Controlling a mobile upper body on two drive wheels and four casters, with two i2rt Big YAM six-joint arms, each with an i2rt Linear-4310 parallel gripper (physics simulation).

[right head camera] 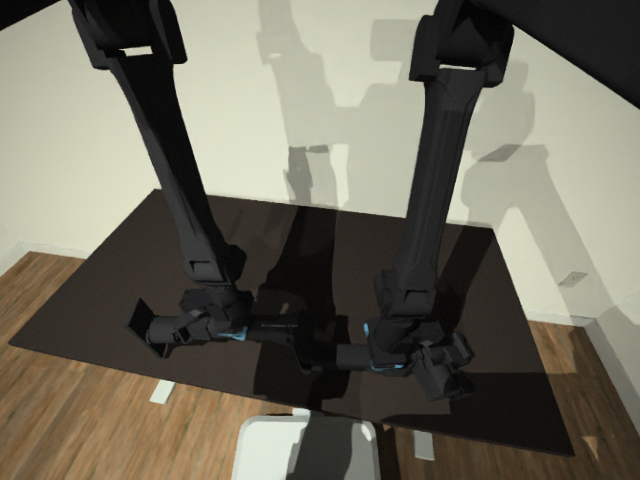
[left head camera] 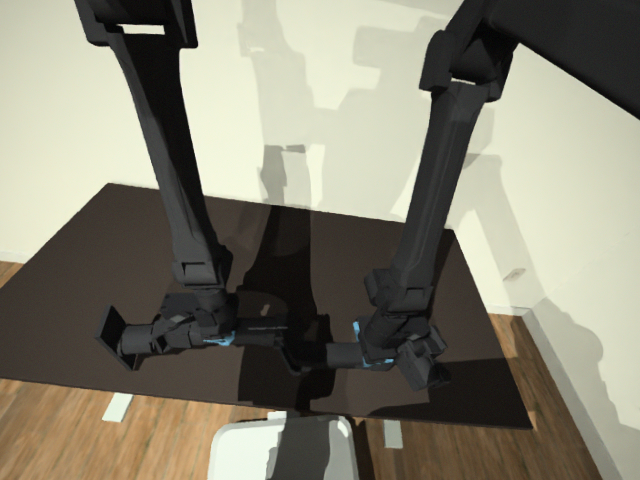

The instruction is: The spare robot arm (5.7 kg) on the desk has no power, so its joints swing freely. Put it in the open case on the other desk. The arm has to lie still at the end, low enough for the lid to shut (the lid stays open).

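Frame: origin at the left arm's base, x left, y up, z ahead, level; millimetres.
Where they show: left gripper, fingertip midpoint: [right head camera: 244,329] [left head camera: 228,333]; right gripper, fingertip midpoint: [right head camera: 375,357] [left head camera: 363,354].
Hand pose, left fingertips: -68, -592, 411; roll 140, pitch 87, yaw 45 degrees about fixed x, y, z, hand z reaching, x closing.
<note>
After its pixels a point has its place, as x, y, z.
The dark grey spare arm [left head camera: 258,333] [right head camera: 273,330] stretches left to right over the dark desk [left head camera: 67,310] @(397, -690, 540) [right head camera: 103,294] @(449, -690, 566). Its square base plate [left head camera: 109,330] @(149, -488, 378) [right head camera: 138,322] @(149, -494, 376) stands on edge at the left, and its bent end [left head camera: 416,364] @(-525, -574, 303) [right head camera: 436,374] @(-531, -571, 298) is at the right. My left gripper [left head camera: 219,339] @(-68, -592, 411) [right head camera: 233,334] @(-68, -592, 411) is shut on the link near the base. My right gripper [left head camera: 369,347] @(-399, -585, 340) [right head camera: 376,349] @(-399, -585, 340) is shut on the link near the far end. Deep shadow hides the middle joint and any gap to the desk. The open case does not show in either view.
A pale wall stands behind the desk. A white rounded block [left head camera: 242,449] @(-75, -1150, 235) [right head camera: 268,449] @(-85, -1150, 211) is at the bottom, close to the desk's front edge. Pale desk feet [left head camera: 117,407] [right head camera: 162,392] show on the wooden floor. My forearms reach down from above.
</note>
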